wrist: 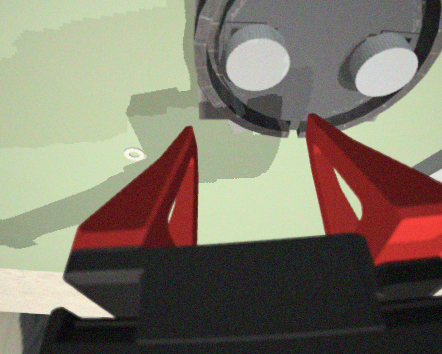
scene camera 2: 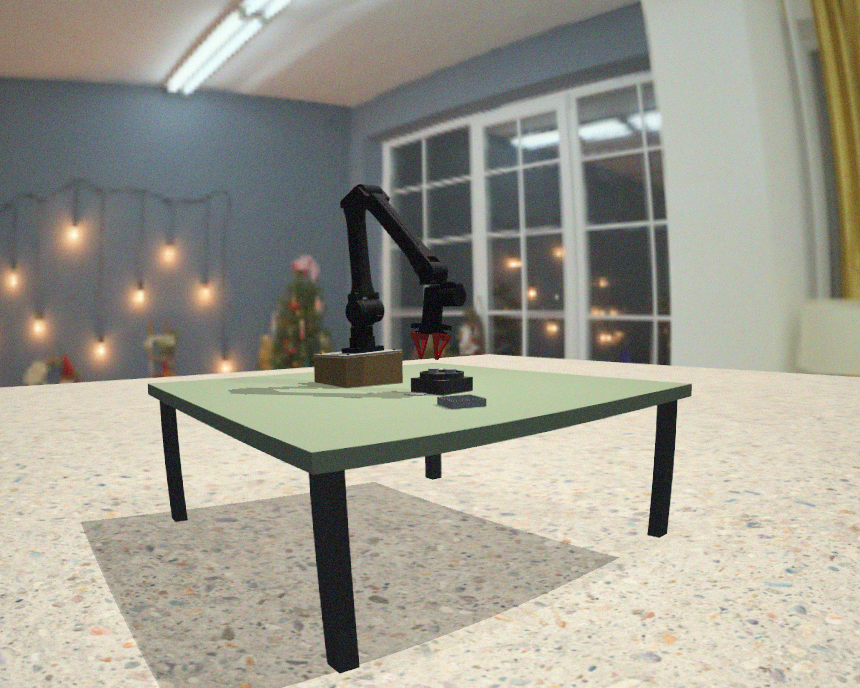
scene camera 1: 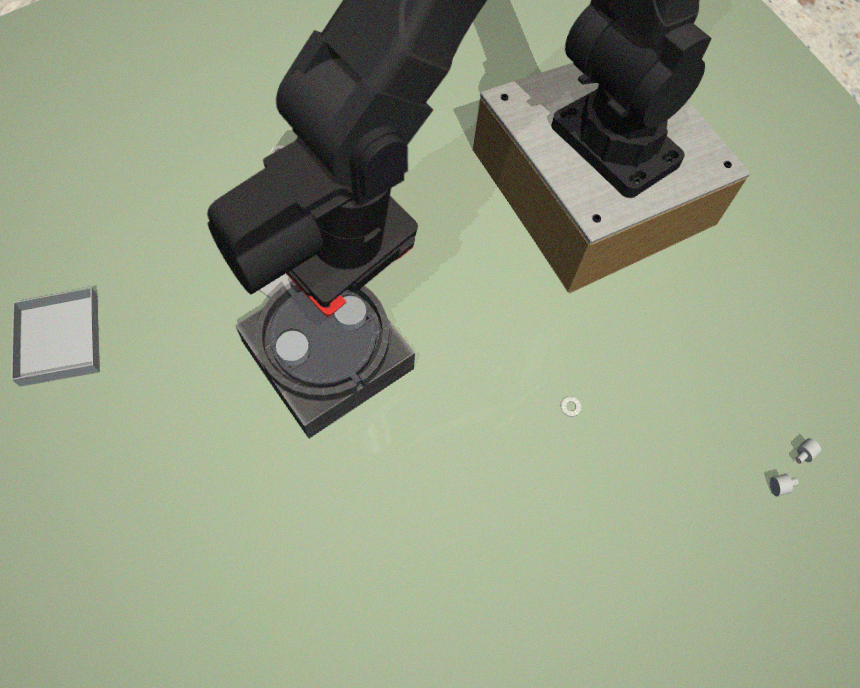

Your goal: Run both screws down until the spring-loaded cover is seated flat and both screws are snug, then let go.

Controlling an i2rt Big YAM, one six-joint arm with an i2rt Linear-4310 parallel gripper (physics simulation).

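Places are measured from the arm's base along level axes (x ahead, y left, z up), in centimetres.
Where they show: gripper, between the fingertips: [wrist: 250, 130] [scene camera 2: 428, 359] [scene camera 1: 343, 282]; arm's base, origin of its link: [scene camera 2: 363, 351] [scene camera 1: 616, 144].
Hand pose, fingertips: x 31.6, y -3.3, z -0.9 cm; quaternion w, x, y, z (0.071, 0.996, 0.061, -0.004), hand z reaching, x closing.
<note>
Each offset is from my fingertips to the top centre of the thing.
The round dark grey cover {dx +3.6, dy +1.4, dz -3.7 cm} [scene camera 1: 324, 345] [wrist: 325, 25] lies inside the ring of a square dark housing {dx +3.6, dy +1.4, dz -3.5 cm} [scene camera 1: 309, 419] [scene camera 2: 430, 385]. Whether it is fully flat is too fine to tell. Two screws with pale round heads stand on it: one screw {dx +0.4, dy +1.4, dz -2.7 cm} [scene camera 1: 350, 310] [wrist: 258, 64] towards the robot base, the other screw {dx +6.8, dy +1.3, dz -2.5 cm} [scene camera 1: 291, 346] [wrist: 386, 72] towards the tray side. Both heads stand proud of the cover in the wrist view. My gripper [scene camera 2: 428, 357] [wrist: 250, 130] is partly open and empty, its red fingers above the housing and apart from both screws. In scene camera 1 the arm hides most of the fingers.
A shallow grey tray {dx +25.9, dy -17.1, dz -7.1 cm} [scene camera 1: 95, 331] [scene camera 2: 461, 401] lies beyond the housing. A white washer {dx -12.5, dy +20.2, dz -8.9 cm} [scene camera 1: 563, 406] and two small loose screws {dx -28.8, dy +39.5, dz -7.1 cm} [scene camera 1: 809, 449] {dx -24.6, dy +40.2, dz -7.1 cm} [scene camera 1: 780, 485] lie on the other side. Another washer {dx -9.9, dy -13.9, dz -8.9 cm} [wrist: 127, 153] shows in the wrist view. The arm stands on a wooden box [scene camera 1: 530, 208] [scene camera 2: 358, 369].
</note>
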